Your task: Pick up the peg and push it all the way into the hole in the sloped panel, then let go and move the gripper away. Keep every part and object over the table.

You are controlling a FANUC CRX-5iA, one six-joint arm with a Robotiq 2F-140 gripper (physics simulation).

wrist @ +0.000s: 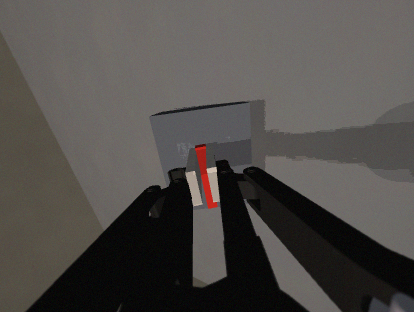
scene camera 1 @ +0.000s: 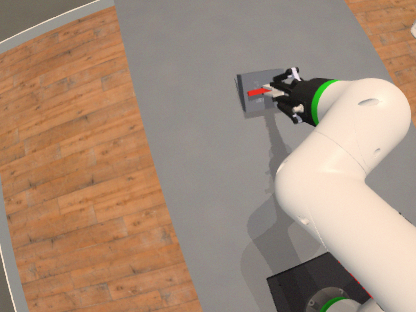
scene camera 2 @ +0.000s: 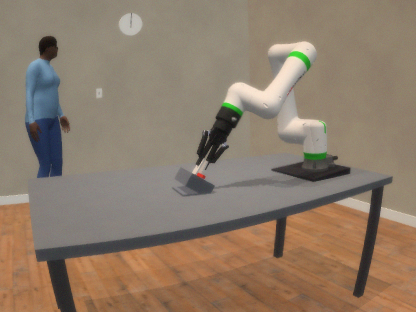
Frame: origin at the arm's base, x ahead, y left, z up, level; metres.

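Seen in the pictures: gripper, fingertip midpoint: (wrist: 203, 158) (scene camera 1: 267, 89); arm's base at its link origin: (scene camera 1: 327, 310) (scene camera 2: 315, 168).
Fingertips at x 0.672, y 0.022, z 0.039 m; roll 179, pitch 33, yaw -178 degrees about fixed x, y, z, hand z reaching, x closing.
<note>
Offsets run from my fingertips to a thing's middle. Level surfaces: height alone.
The red peg {dx -0.004, dy +0.022, dz +0.005 m} (scene camera 1: 256, 92) (scene camera 2: 201, 175) (wrist: 201, 159) is a slim bar held between the pale fingertips of my gripper (scene camera 1: 272, 90) (scene camera 2: 198, 169) (wrist: 203, 158), which is shut on it. One end sticks out past the fingertips, towards the left in scene camera 1. The grey sloped panel {dx +0.017, dy +0.008, dz -0.026 m} (scene camera 1: 252, 80) (scene camera 2: 192, 181) (wrist: 170, 130) stands on the table under the fingertips. In scene camera 2 the peg shows right at the panel's upper face; whether they touch is not clear. The hole cannot be made out; the fingers and peg cover the middle of the panel.
The grey table {dz -0.060 m} (scene camera 1: 190, 75) (scene camera 2: 100, 210) carries the panel and the arm's black base plate (scene camera 1: 287, 285) (scene camera 2: 285, 170). The table's long edge runs left of the panel in scene camera 1. A person (scene camera 2: 44, 100) stands behind the table.
</note>
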